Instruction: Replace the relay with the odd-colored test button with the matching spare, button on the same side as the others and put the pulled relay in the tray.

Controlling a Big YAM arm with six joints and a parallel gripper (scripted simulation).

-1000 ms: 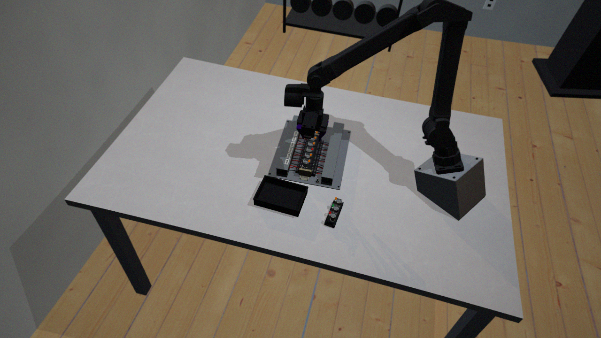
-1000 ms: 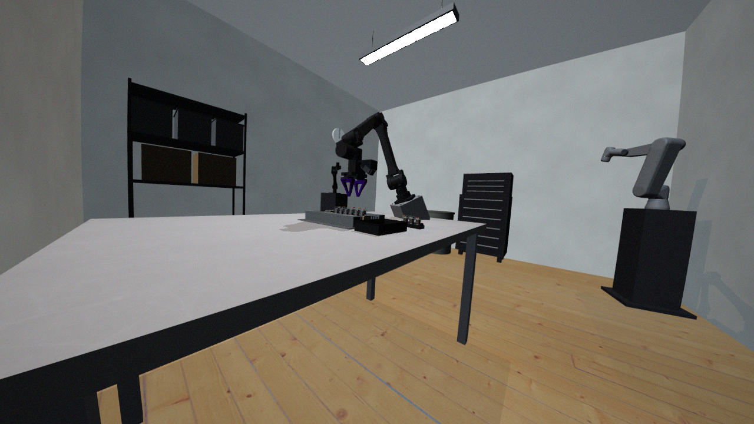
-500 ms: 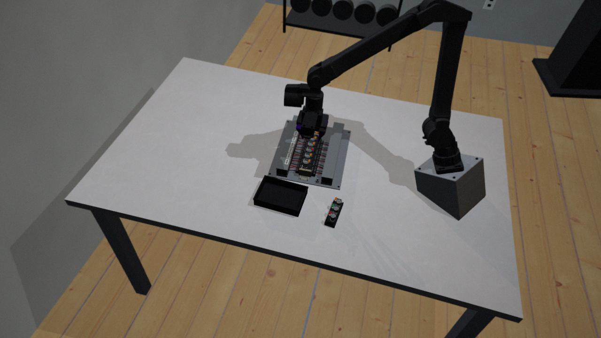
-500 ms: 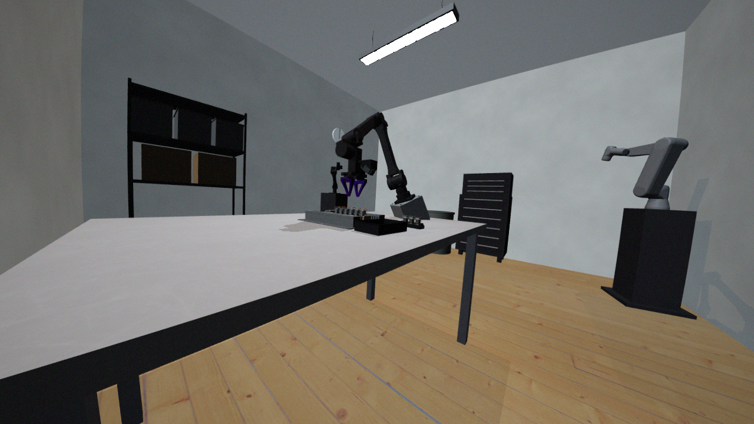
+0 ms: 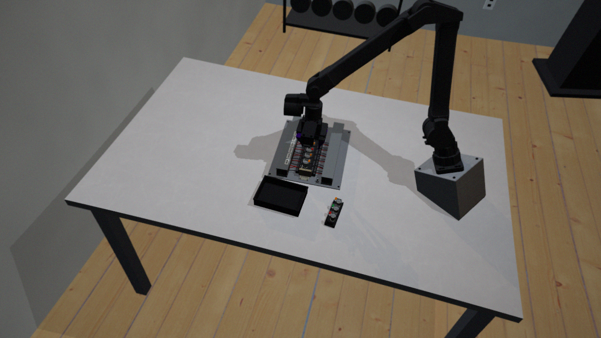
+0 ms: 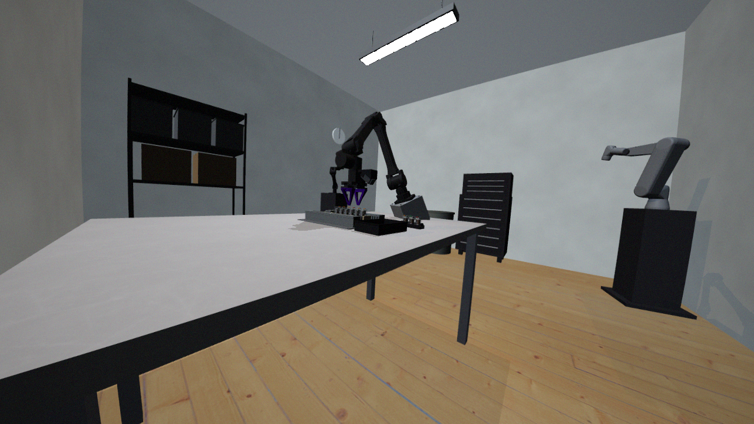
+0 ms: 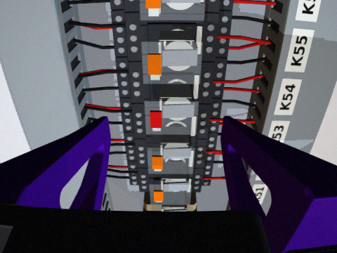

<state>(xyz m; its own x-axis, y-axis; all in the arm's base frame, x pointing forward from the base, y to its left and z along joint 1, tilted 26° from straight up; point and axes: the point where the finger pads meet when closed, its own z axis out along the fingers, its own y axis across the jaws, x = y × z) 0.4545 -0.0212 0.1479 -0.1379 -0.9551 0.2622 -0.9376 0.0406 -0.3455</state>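
Right now my hand is 90 mm above the grey panel and 50 mm to the left of it.
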